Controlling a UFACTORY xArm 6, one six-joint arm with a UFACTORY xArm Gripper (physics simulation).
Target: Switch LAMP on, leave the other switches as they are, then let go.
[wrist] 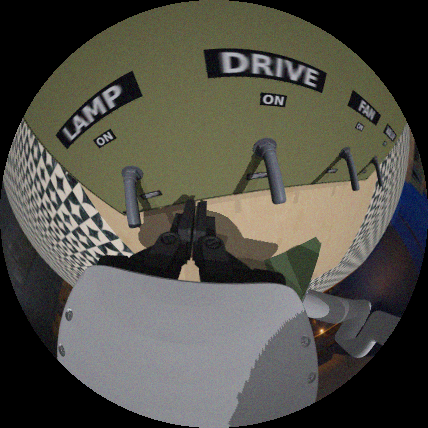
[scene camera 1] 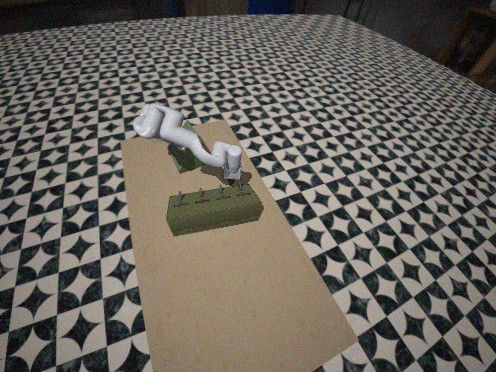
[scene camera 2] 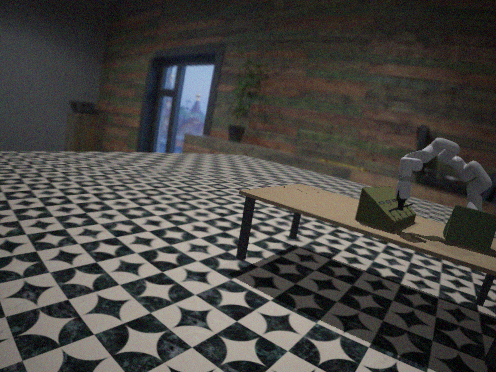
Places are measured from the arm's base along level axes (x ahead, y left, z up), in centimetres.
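Where they show: gripper, fingertip midpoint: [wrist: 195, 214] [scene camera 1: 231, 183] [scene camera 2: 400, 210]; arm's base, link origin: [scene camera 2: 473, 221].
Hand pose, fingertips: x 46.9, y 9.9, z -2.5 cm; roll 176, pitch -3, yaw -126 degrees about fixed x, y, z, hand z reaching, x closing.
Observation:
Each offset is from my fingertips to the top centre of the thing. "spot": to the spot under its first point. Level surfaces: height alone.
An olive switch box [scene camera 1: 215, 217] [scene camera 2: 370, 212] [wrist: 190, 125] stands on the table, with a row of grey levers. In the wrist view the LAMP label @(dx +11.9, dy +1.3, dz +2.3 cm) [wrist: 99, 110] is at the left, with an ON mark @(spot: dx +9.7, dy +2.0, dz +0.5 cm) [wrist: 104, 138] below it. The LAMP lever @(dx +4.3, dy +4.0, dz +1.8 cm) [wrist: 132, 200] [scene camera 1: 240, 186] leans away from that mark. The DRIVE lever @(dx +0.2, dy -7.3, dz +1.8 cm) [wrist: 272, 172], FAN lever @(dx -3.8, dy -18.6, dz +1.8 cm) [wrist: 351, 170] and VALVE lever @(dx -7.8, dy -29.9, dz +1.8 cm) [wrist: 378, 171] also lean away from their ON marks. My gripper [wrist: 195, 214] [scene camera 1: 231, 183] [scene camera 2: 401, 205] is shut and empty, its tips between the LAMP and DRIVE levers, nearer LAMP, and apart from both in the wrist view.
A green block [scene camera 1: 186, 161] [scene camera 2: 467, 227] [wrist: 300, 260] stands on the wooden table @(dz -11.5 cm) [scene camera 1: 225, 290] [scene camera 2: 290, 197] near the arm's base, behind the gripper. The arm [scene camera 1: 185, 137] [scene camera 2: 437, 147] reaches past it to the lever side of the box. The table's side edge is close to the LAMP end.

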